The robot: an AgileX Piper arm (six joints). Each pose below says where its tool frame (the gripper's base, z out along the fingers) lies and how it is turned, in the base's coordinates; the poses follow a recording.
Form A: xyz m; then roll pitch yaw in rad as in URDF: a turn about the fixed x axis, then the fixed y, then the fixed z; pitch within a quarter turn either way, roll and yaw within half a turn.
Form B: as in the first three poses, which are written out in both.
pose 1, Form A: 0.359 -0.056 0.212 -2.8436 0.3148 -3.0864
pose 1, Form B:
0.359 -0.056 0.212
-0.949 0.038 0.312
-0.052 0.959 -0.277
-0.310 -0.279 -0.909

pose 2, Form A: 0.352 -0.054 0.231 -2.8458 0.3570 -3.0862
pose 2, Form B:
0.352 -0.054 0.231
-0.936 0.049 0.350
-0.052 0.961 -0.273
-0.349 -0.273 -0.896

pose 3, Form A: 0.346 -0.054 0.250 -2.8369 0.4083 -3.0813
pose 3, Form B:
0.346 -0.054 0.250
-0.916 0.061 0.396
-0.055 0.959 -0.277
-0.397 -0.275 -0.876

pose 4, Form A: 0.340 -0.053 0.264 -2.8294 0.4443 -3.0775
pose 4, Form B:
0.340 -0.053 0.264
-0.901 0.071 0.428
-0.058 0.958 -0.280
-0.430 -0.277 -0.859

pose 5, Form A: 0.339 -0.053 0.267 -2.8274 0.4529 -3.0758
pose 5, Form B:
0.339 -0.053 0.267
-0.897 0.072 0.436
-0.059 0.958 -0.281
-0.438 -0.278 -0.855

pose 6, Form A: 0.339 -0.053 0.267 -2.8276 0.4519 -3.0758
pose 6, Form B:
0.339 -0.053 0.267
-0.898 0.072 0.435
-0.059 0.958 -0.281
-0.437 -0.278 -0.856

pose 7, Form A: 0.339 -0.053 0.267 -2.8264 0.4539 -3.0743
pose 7, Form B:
0.339 -0.053 0.267
-0.897 0.072 0.437
-0.060 0.958 -0.281
-0.438 -0.279 -0.854

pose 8, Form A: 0.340 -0.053 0.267 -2.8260 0.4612 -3.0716
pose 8, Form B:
0.340 -0.053 0.267
-0.893 0.071 0.444
-0.063 0.958 -0.280
-0.445 -0.278 -0.851

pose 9, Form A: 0.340 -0.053 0.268 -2.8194 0.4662 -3.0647
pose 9, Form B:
0.340 -0.053 0.268
-0.891 0.069 0.449
-0.069 0.957 -0.283
-0.449 -0.283 -0.847

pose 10, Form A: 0.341 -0.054 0.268 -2.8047 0.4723 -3.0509
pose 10, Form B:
0.341 -0.054 0.268
-0.887 0.064 0.458
-0.081 0.954 -0.290
-0.455 -0.294 -0.840

